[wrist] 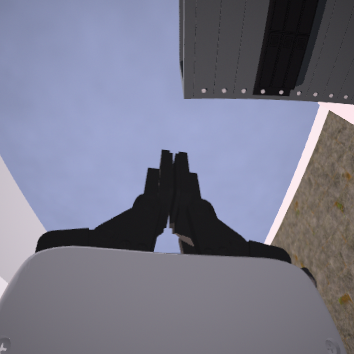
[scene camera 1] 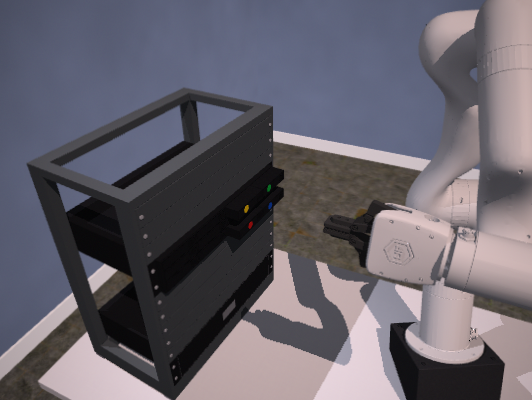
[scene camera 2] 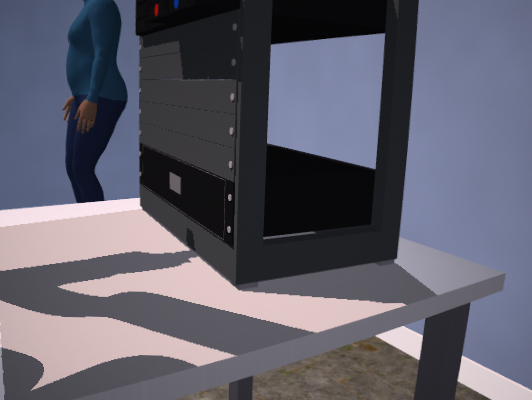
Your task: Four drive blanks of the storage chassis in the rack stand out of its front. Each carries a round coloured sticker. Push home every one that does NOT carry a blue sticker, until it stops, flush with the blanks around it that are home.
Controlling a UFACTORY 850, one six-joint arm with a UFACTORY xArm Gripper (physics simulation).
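The rack [scene camera 1: 202, 172] [scene camera 2: 252, 150] [wrist: 220, 60] holds the black storage chassis. Four drive blanks stand out of its front at the right end in scene camera 1. The upper row has the blank with a yellow sticker [scene camera 1: 246, 208] and the blank with a green sticker [scene camera 1: 269, 188]. The lower row has the blank with a red sticker [scene camera 1: 250, 225] [scene camera 2: 156, 10] and the blank with a blue sticker [scene camera 1: 270, 205] [scene camera 2: 176, 3]. My gripper [scene camera 1: 326, 224] [wrist: 170, 168] is shut and empty, in the air in front of the rack, apart from the blanks.
The rack stands on a pale table [scene camera 1: 295, 325] [scene camera 2: 165, 320]. The arm's black base block [scene camera 1: 445, 380] stands at the right in scene camera 1. A black unit with a grey label [scene camera 1: 229, 310] [scene camera 2: 175, 183] sits low in the rack. A person [scene camera 2: 95, 75] stands behind the table.
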